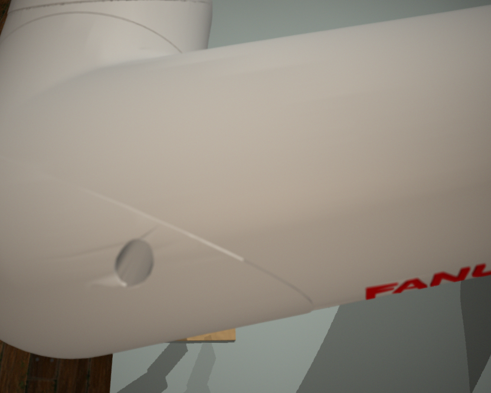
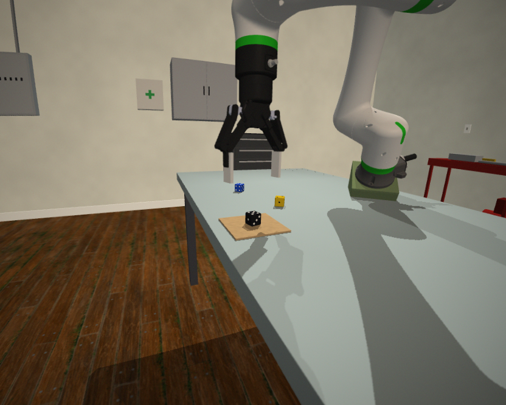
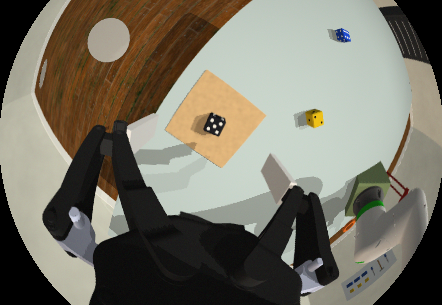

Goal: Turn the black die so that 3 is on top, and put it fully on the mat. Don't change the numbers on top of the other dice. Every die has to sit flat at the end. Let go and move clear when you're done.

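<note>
My gripper is now 11 cm above the black die. Also, from my hand: yellow die: 11 cm behind, 18 cm to the right, 11 cm below; then blue die: 1 cm ahead, 39 cm to the right, 11 cm below; then tan mat: 13 cm below.
</note>
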